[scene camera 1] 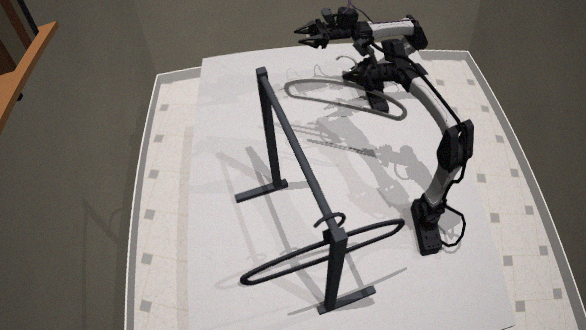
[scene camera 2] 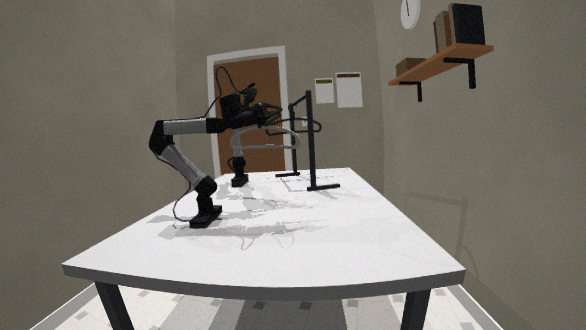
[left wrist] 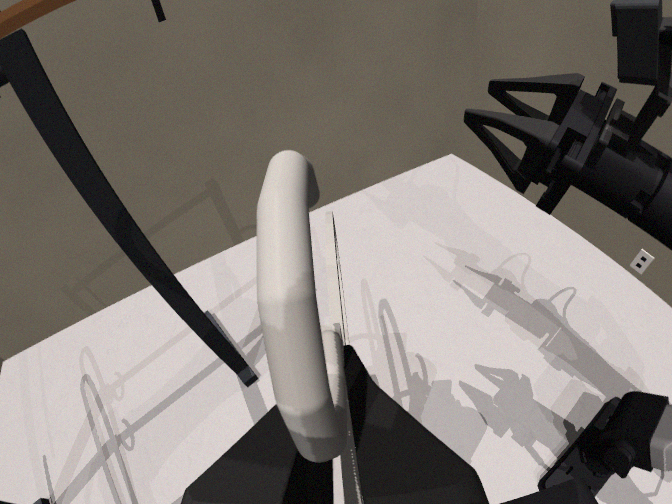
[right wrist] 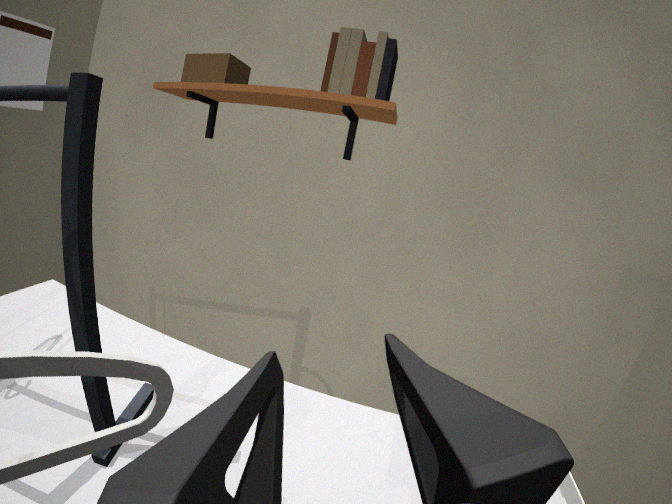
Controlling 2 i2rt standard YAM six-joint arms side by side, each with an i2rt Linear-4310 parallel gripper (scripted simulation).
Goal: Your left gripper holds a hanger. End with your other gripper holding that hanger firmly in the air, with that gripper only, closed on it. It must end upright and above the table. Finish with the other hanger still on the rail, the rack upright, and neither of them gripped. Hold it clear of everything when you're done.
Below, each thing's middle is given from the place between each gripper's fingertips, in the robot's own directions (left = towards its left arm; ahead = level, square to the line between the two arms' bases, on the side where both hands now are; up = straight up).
Now: the dark hanger (scene camera 1: 326, 233) 7 cm ahead of my right hand (scene camera 1: 296, 36), 76 cm to the left of it and 2 cm above it.
I see my left gripper (scene camera 1: 342, 76) 17 cm short of the dark hanger, 54 cm to the right of it and 4 cm below it.
